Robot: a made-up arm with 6 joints. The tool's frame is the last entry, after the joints.
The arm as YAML. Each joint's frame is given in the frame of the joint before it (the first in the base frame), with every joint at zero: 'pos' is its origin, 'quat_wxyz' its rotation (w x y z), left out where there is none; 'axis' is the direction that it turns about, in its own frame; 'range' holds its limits. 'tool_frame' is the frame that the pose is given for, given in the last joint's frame.
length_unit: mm
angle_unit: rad
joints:
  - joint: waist
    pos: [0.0, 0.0, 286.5]
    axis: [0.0, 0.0, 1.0]
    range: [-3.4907, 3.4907]
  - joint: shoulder
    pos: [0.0, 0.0, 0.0]
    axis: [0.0, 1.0, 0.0]
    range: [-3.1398, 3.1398]
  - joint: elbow
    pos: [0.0, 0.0, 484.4]
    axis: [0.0, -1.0, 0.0]
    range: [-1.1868, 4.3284]
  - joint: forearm
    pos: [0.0, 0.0, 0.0]
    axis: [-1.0, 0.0, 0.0]
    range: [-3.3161, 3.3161]
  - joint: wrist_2
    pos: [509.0, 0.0, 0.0]
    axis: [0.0, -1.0, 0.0]
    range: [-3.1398, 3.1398]
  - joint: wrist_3
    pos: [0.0, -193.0, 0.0]
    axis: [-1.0, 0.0, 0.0]
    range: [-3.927, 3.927]
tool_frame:
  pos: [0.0, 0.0, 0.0]
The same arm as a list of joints. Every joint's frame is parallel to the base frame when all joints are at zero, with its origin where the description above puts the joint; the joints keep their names.
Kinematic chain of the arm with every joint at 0, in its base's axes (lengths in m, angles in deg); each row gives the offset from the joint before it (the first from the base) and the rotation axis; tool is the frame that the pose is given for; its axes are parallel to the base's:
waist: xyz 0 0 0.2865 axis +z
shoulder: xyz 0 0 0 axis +y
elbow: xyz 0 0 0.4844 axis -y
forearm: xyz 0 0 0 axis -x
wrist_2: xyz 0.509 0 0 axis -y
wrist_3: xyz 0 -0.193 0 axis -x
tool: xyz 0 0 0
Joint limits (deg, base to tool): -200..200 -179.9..179.9 -68..248 -190..190 -179.9..179.9 -225..225

